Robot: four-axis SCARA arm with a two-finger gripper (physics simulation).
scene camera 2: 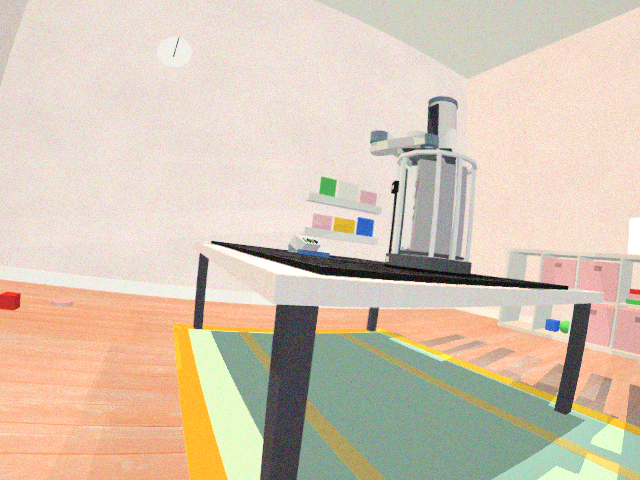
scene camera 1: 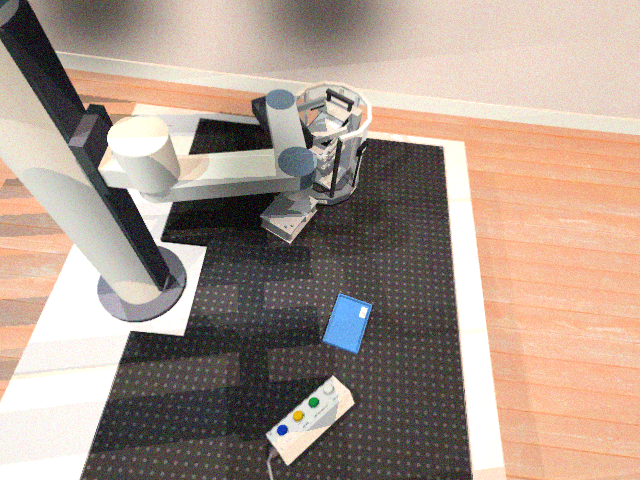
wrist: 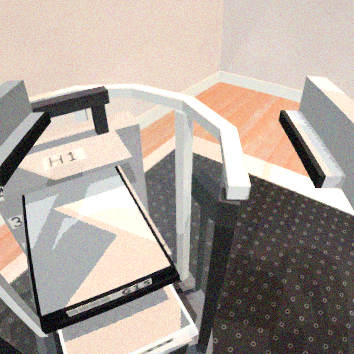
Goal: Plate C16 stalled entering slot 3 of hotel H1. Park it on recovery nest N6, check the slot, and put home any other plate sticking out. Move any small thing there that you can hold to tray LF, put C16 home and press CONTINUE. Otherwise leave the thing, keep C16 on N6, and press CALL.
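Frame: origin at the arm's base, x up, y back, z right, level; metres.
Seen in the pictures: gripper, between the fingertips: [scene camera 1: 334, 114] [wrist: 161, 94]; arm's base, origin of its link: [scene camera 1: 143, 283].
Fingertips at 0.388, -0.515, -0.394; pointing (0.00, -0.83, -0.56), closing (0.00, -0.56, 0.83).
Pixels of each thing's middle, then the offset from my fingertips to it, as dx, dy, dz.
- Hotel H1, middle of its body: [wrist: 105, 272] [scene camera 2: 432, 212] [scene camera 1: 328, 145] -0.205, +0.005, -0.081
- black-edged plate, middle of its body: [wrist: 84, 225] [scene camera 1: 325, 126] -0.103, +0.019, -0.060
- shelf, middle of its body: [wrist: 105, 279] [scene camera 1: 320, 139] -0.139, +0.031, -0.037
- grey block, middle of its body: [scene camera 1: 289, 212] -0.340, +0.108, +0.108
- blue tray LF, middle of its body: [scene camera 1: 347, 323] [scene camera 2: 312, 253] -0.366, -0.109, +0.458
- button box, middle of its body: [scene camera 1: 311, 418] [scene camera 2: 305, 244] -0.333, -0.026, +0.731
- dark post, middle of its body: [wrist: 210, 303] [scene camera 2: 401, 210] [scene camera 1: 335, 170] -0.199, -0.026, +0.026
Hotel H1 [wrist: 110, 146] [scene camera 2: 426, 211] stands inside a round white cage. In the wrist view a black-edged plate [wrist: 95, 250] lies in it near the mark 3, its front edge towards the camera; its small label is too blurred to read surely. A white-edged plate or shelf [wrist: 130, 325] shows below it. My gripper [wrist: 161, 94] is open and empty, its fingers wide apart above the cage; the arm hides it in scene camera 1. A grey block [scene camera 1: 289, 219], perhaps nest N6, stands beside the cage. The blue tray LF [scene camera 1: 347, 324] [scene camera 2: 313, 253] lies on the mat.
A button box [scene camera 1: 310, 421] [scene camera 2: 305, 243] with blue, yellow, green and white buttons stands beyond the tray. The cage's white rim [wrist: 235, 160] [scene camera 1: 368, 111] and dark post [wrist: 217, 270] stand close to the plate. The robot column [scene camera 1: 77, 206] stands at the left.
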